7 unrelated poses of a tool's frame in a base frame.
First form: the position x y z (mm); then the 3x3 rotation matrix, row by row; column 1 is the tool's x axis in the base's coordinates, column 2 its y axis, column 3 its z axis. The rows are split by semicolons.
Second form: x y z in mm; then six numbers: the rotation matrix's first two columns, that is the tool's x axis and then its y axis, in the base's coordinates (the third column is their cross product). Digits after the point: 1 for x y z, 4 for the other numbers.
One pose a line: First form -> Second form
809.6 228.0 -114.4; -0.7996 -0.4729 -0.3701; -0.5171 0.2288 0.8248; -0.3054 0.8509 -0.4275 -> 809.6 228.0 -114.4 -0.7996 -0.5171 -0.3054 -0.4729 0.2288 0.8509
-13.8 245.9 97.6; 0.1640 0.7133 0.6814; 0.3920 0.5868 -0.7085; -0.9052 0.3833 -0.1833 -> -13.8 245.9 97.6 0.1640 0.3920 -0.9052 0.7133 0.5868 0.3833
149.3 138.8 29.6; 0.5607 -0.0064 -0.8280; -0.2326 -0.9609 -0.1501; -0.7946 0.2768 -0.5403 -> 149.3 138.8 29.6 0.5607 -0.2326 -0.7946 -0.0064 -0.9609 0.2768
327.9 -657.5 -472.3; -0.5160 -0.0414 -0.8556; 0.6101 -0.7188 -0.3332; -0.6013 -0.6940 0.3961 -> 327.9 -657.5 -472.3 -0.5160 0.6101 -0.6013 -0.0414 -0.7188 -0.6940
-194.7 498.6 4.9; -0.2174 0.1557 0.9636; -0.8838 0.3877 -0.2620; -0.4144 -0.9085 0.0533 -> -194.7 498.6 4.9 -0.2174 -0.8838 -0.4144 0.1557 0.3877 -0.9085
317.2 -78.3 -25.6; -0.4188 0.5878 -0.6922; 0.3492 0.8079 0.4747; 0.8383 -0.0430 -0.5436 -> 317.2 -78.3 -25.6 -0.4188 0.3492 0.8383 0.5878 0.8079 -0.0430
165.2 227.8 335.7; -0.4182 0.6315 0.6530; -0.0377 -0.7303 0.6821; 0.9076 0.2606 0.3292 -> 165.2 227.8 335.7 -0.4182 -0.0377 0.9076 0.6315 -0.7303 0.2606
